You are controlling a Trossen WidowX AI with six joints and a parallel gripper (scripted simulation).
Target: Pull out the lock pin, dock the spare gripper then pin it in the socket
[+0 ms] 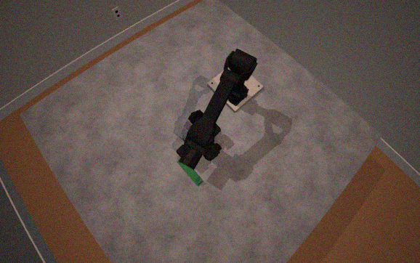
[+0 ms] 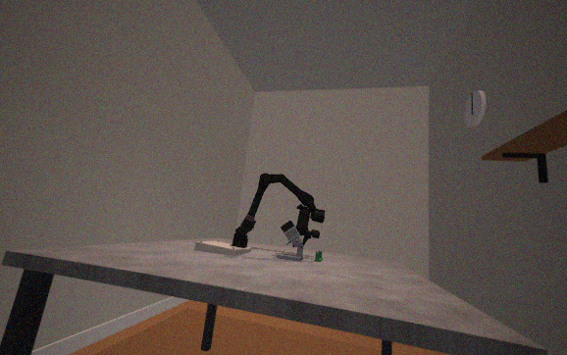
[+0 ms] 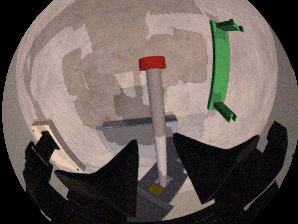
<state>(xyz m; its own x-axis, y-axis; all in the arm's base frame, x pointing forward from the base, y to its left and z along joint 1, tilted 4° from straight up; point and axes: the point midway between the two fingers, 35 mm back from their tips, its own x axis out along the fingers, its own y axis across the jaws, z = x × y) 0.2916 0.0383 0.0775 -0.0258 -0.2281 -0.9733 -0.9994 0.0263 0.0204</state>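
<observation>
Now: gripper tip 40 mm to the left of the grey mount and 10 mm past it. Also, from my gripper tip: spare gripper (70 mm above, 40 mm to the right, 30 mm behind); green holder (100 mm ahead, 70 mm to the left, 30 mm below).
</observation>
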